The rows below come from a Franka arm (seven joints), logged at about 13 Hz.
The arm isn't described. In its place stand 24 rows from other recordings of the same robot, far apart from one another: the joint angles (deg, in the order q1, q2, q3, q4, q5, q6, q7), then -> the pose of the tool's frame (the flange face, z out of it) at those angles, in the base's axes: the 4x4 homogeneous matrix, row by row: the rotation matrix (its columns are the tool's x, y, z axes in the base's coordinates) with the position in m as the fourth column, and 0 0 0 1 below.
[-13.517 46.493 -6.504 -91.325 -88.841 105.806 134.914] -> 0.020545 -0.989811 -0.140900 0.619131; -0.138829 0.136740 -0.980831 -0.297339; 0.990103 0.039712 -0.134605 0.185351; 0 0 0 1
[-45.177 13.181 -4.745 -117.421 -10.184 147.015 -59.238] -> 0.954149 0.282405 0.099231 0.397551; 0.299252 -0.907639 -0.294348 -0.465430; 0.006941 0.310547 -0.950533 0.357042; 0 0 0 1
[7.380 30.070 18.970 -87.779 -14.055 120.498 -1.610] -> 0.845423 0.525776 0.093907 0.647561; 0.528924 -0.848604 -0.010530 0.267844; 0.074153 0.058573 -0.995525 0.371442; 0 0 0 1
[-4.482 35.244 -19.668 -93.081 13.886 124.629 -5.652] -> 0.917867 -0.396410 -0.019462 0.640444; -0.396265 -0.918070 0.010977 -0.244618; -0.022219 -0.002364 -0.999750 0.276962; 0 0 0 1
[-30.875 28.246 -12.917 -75.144 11.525 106.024 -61.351] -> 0.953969 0.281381 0.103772 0.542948; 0.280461 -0.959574 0.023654 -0.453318; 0.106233 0.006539 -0.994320 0.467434; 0 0 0 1
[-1.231 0.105 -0.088 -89.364 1.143 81.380 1.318] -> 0.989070 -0.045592 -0.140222 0.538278; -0.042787 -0.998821 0.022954 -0.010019; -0.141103 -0.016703 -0.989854 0.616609; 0 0 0 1
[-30.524 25.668 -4.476 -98.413 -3.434 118.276 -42.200] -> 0.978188 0.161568 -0.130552 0.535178; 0.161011 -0.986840 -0.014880 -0.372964; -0.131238 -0.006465 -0.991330 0.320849; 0 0 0 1
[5.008 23.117 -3.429 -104.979 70.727 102.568 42.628] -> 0.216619 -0.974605 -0.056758 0.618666; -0.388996 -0.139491 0.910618 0.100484; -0.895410 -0.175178 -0.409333 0.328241; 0 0 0 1
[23.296 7.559 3.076 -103.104 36.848 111.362 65.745] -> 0.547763 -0.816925 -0.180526 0.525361; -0.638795 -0.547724 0.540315 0.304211; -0.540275 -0.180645 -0.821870 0.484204; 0 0 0 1
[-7.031 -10.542 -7.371 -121.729 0.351 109.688 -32.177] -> 0.952085 0.305207 -0.019576 0.480431; 0.305732 -0.951469 0.035143 -0.125550; -0.007900 -0.039444 -0.999191 0.486867; 0 0 0 1
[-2.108 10.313 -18.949 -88.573 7.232 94.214 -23.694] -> 0.998561 0.033198 -0.042120 0.576363; 0.036825 -0.995395 0.088498 -0.192020; -0.038988 -0.089921 -0.995185 0.543017; 0 0 0 1
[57.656 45.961 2.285 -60.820 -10.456 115.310 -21.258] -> 0.093916 0.976260 0.195182 0.408555; 0.992238 -0.107835 0.061931 0.663540; 0.081508 0.187850 -0.978810 0.369642; 0 0 0 1
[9.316 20.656 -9.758 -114.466 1.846 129.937 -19.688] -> 0.944562 0.317080 -0.085219 0.596352; 0.315189 -0.948378 -0.035155 -0.000889; -0.091967 0.006346 -0.995742 0.274092; 0 0 0 1
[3.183 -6.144 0.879 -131.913 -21.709 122.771 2.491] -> 0.970911 0.239394 0.004704 0.491906; 0.228795 -0.921772 -0.313032 0.019282; -0.070602 0.305003 -0.949731 0.389498; 0 0 0 1
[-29.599 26.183 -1.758 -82.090 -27.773 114.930 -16.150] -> 0.993657 -0.055782 -0.097642 0.590325; -0.093997 -0.888624 -0.448901 -0.387995; -0.061727 0.455232 -0.888231 0.449090; 0 0 0 1
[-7.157 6.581 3.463 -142.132 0.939 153.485 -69.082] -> 0.428241 0.899734 0.084195 0.483689; 0.902586 -0.430420 0.008775 -0.031374; 0.044134 0.072236 -0.996411 0.252938; 0 0 0 1
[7.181 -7.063 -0.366 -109.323 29.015 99.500 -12.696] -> 0.972202 0.220560 -0.078586 0.512048; 0.231114 -0.850159 0.473092 0.105500; 0.037534 -0.478104 -0.877501 0.555905; 0 0 0 1
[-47.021 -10.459 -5.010 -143.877 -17.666 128.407 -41.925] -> 0.976173 0.037523 -0.213725 0.263305; 0.019064 -0.995957 -0.087784 -0.350960; -0.216155 0.081618 -0.972942 0.341003; 0 0 0 1
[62.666 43.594 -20.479 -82.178 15.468 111.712 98.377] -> 0.510680 -0.848562 -0.138374 0.476112; -0.858567 -0.494802 -0.134292 0.515042; 0.045488 0.187384 -0.981233 0.245234; 0 0 0 1
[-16.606 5.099 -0.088 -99.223 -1.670 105.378 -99.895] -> 0.111108 0.993762 0.009639 0.567057; 0.993322 -0.110745 -0.032369 -0.172459; -0.031100 0.013171 -0.999430 0.520036; 0 0 0 1
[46.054 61.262 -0.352 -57.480 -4.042 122.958 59.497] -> 0.975184 -0.198432 0.098191 0.551710; -0.200220 -0.979713 0.008604 0.563746; 0.094491 -0.028050 -0.995130 0.200153; 0 0 0 1
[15.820 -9.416 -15.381 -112.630 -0.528 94.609 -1.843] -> 0.986779 0.045021 -0.155695 0.494599; 0.050585 -0.998208 0.031960 -0.003925; -0.153977 -0.039413 -0.987288 0.528736; 0 0 0 1
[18.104 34.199 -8.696 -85.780 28.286 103.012 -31.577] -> 0.842019 0.449568 -0.298147 0.658391; 0.533509 -0.775785 0.336936 0.165493; -0.079822 -0.442771 -0.893075 0.308596; 0 0 0 1
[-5.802 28.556 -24.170 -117.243 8.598 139.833 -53.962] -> 0.936666 0.335715 -0.099764 0.512228; 0.331019 -0.941657 -0.060890 -0.292165; -0.114385 0.024010 -0.993146 0.208767; 0 0 0 1
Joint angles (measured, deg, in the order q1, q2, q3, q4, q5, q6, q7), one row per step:
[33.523 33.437 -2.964 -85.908 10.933 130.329 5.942]
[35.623 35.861 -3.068 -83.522 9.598 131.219 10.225]
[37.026 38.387 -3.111 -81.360 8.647 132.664 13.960]
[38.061 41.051 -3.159 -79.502 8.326 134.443 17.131]
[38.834 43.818 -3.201 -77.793 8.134 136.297 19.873]
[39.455 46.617 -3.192 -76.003 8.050 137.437 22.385]
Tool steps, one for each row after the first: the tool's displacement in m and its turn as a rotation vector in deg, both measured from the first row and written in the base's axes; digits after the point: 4 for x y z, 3 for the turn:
[-0.0050 0.0269 -0.0092 -0.251 -0.596 -1.541]
[-0.0067 0.0468 -0.0208 -0.054 -1.339 -3.418]
[-0.0072 0.0622 -0.0365 0.516 -1.800 -5.439]
[-0.0070 0.0744 -0.0551 1.058 -2.127 -7.348]
[-0.0075 0.0848 -0.0751 1.307 -1.872 -9.126]

